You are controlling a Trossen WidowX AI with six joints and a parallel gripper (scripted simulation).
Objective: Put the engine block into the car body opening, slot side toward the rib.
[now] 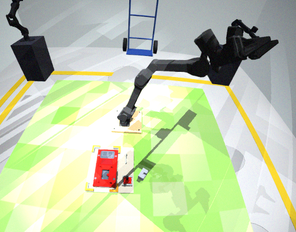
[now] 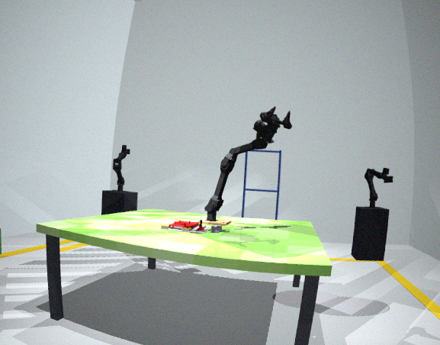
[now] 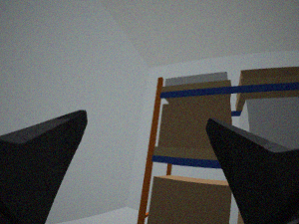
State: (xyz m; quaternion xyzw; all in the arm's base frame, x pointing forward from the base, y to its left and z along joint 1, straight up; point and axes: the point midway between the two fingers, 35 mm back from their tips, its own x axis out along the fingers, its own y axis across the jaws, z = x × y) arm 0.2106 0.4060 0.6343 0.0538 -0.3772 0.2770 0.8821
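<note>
Right now the grey engine block is 100 mm ahead of my gripper tip, 300 mm to the right of it and 650 mm below it.
</note>
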